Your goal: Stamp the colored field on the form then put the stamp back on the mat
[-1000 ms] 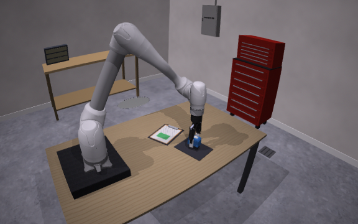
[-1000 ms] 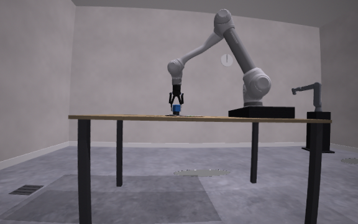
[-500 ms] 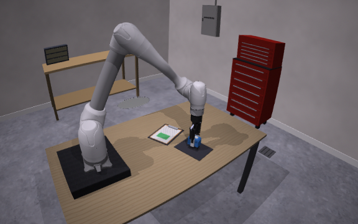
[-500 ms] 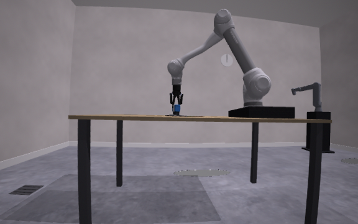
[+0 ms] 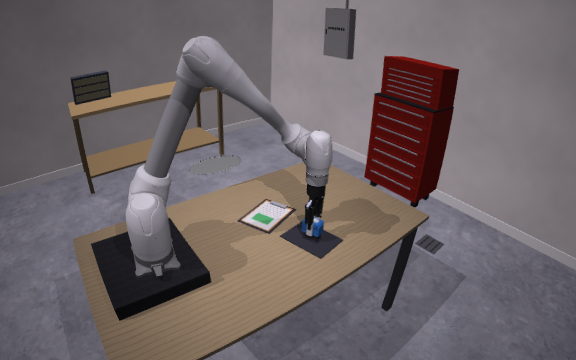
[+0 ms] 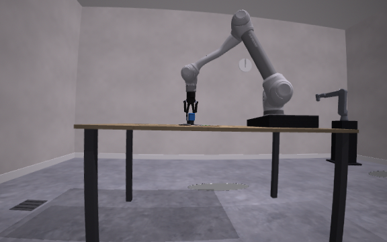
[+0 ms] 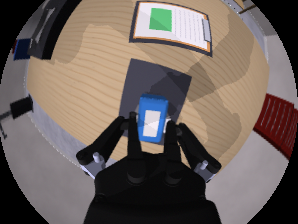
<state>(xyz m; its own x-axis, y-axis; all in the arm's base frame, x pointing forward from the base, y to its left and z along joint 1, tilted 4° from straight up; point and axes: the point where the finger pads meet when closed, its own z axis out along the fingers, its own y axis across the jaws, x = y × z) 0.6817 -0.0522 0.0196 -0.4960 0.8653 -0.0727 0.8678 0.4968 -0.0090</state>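
Right now my hand is 7 cm above the mat. Round my hand: clipboard 7 cm behind, 27 cm to the left, 6 cm below; then stamp 2 cm below.
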